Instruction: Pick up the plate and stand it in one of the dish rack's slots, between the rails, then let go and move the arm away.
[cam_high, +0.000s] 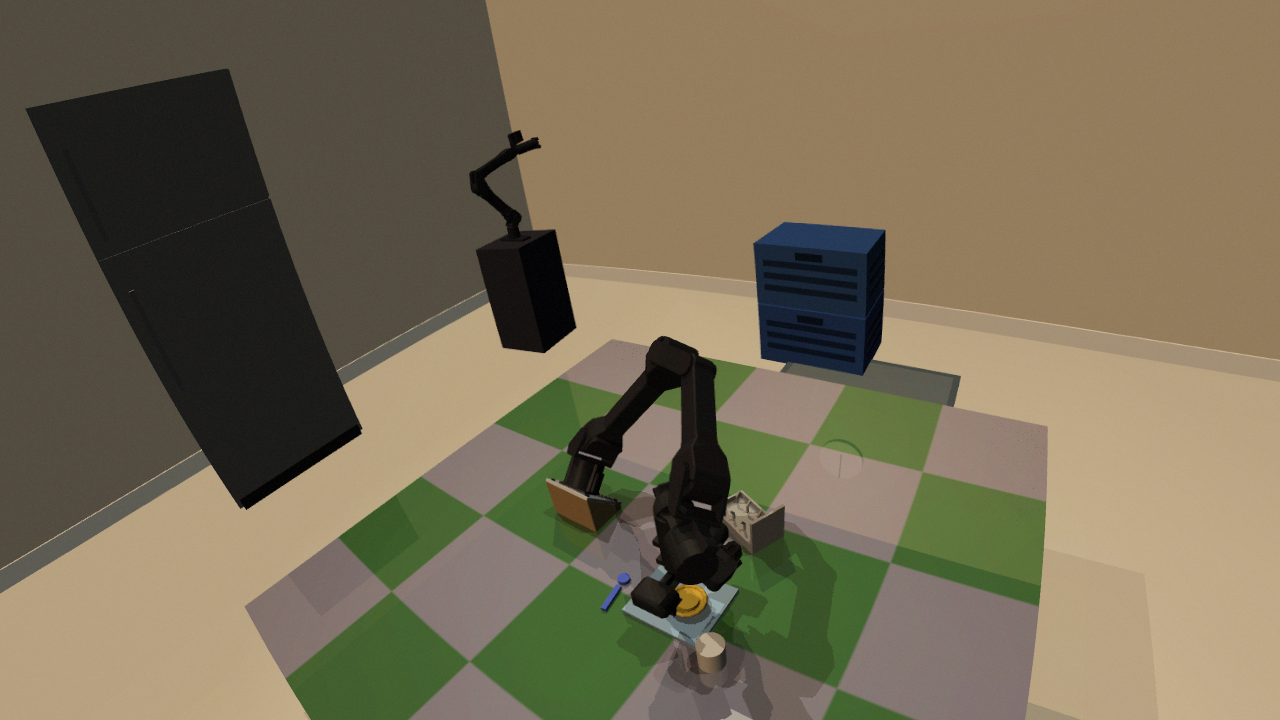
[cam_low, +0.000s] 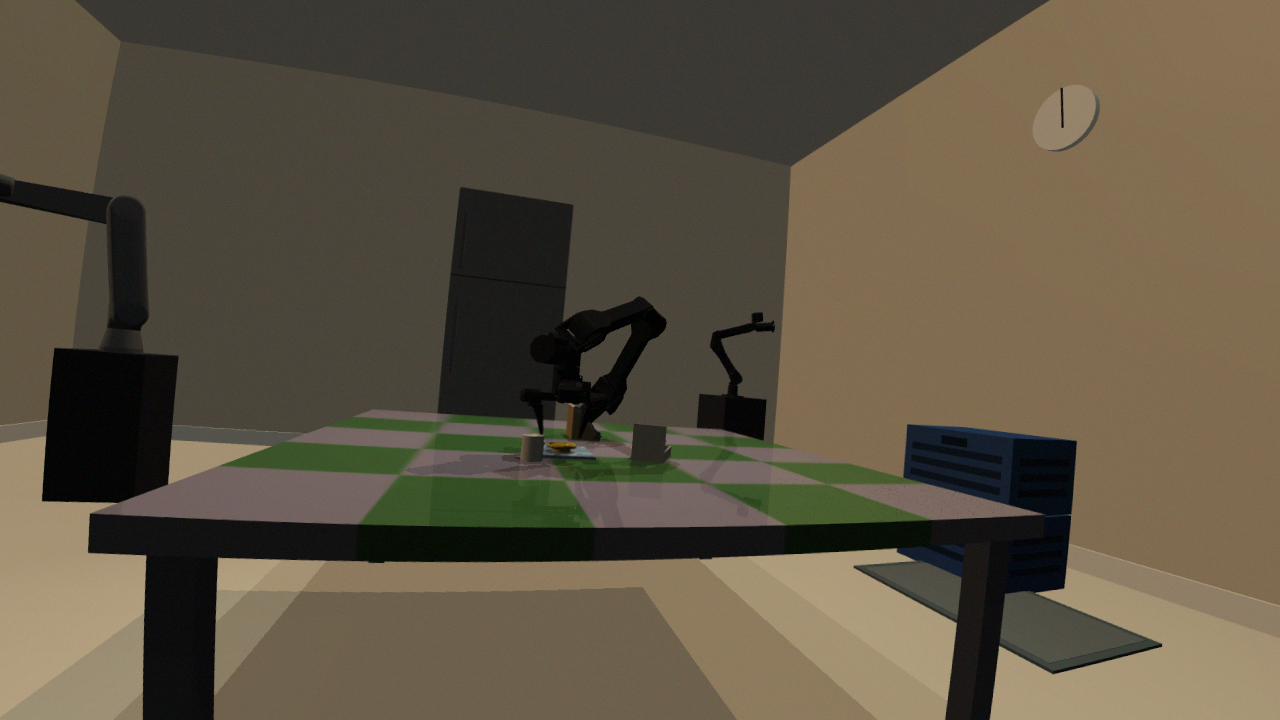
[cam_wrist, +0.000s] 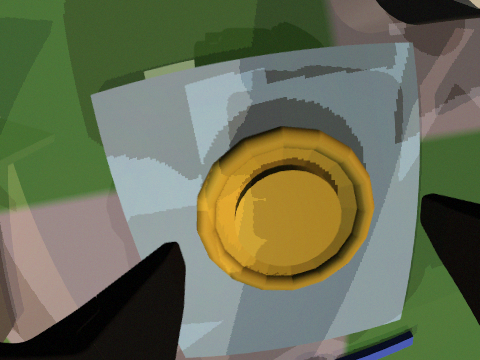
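My gripper tip is now 2 cm above the yellow plate. The rest, counted from my gripper tip: beige cup: 7 cm ahead, 8 cm to the right, 1 cm below; then blue spoon: 13 cm behind, 1 cm to the right, 3 cm below; then light blue mat: 2 cm behind, 1 cm to the left, 3 cm below.
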